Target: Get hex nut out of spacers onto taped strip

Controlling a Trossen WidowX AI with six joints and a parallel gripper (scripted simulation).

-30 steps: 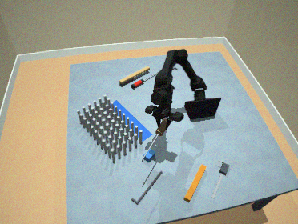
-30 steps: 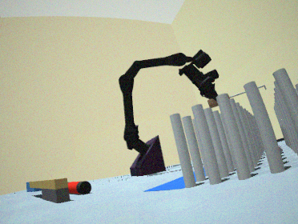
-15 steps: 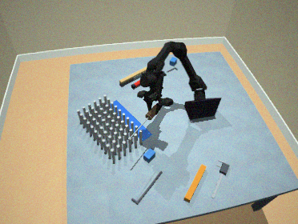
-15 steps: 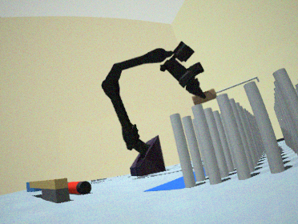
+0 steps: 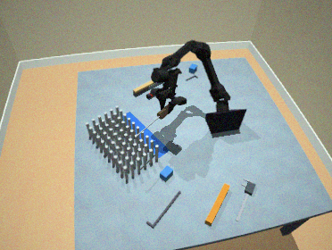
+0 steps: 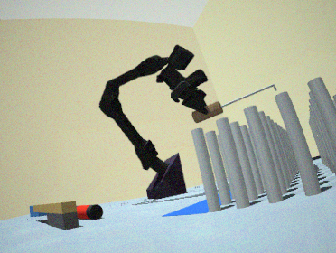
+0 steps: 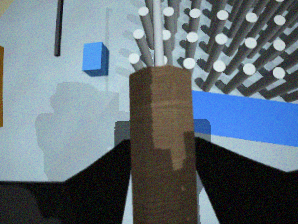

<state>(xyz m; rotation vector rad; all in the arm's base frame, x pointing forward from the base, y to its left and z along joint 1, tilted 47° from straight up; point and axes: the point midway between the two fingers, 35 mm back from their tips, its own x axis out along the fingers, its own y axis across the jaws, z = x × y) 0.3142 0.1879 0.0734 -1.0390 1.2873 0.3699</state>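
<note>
Now: gripper tip 110 mm short of the blue taped strip, 50 mm to the left of it and 230 mm above it. Round my gripper tip: wooden-handled tool (70 mm ahead, 70 mm to the left, 10 mm above); orange bar (230 mm behind, 410 mm to the left, 210 mm below); key (260 mm behind, 530 mm to the right, 220 mm below).
</note>
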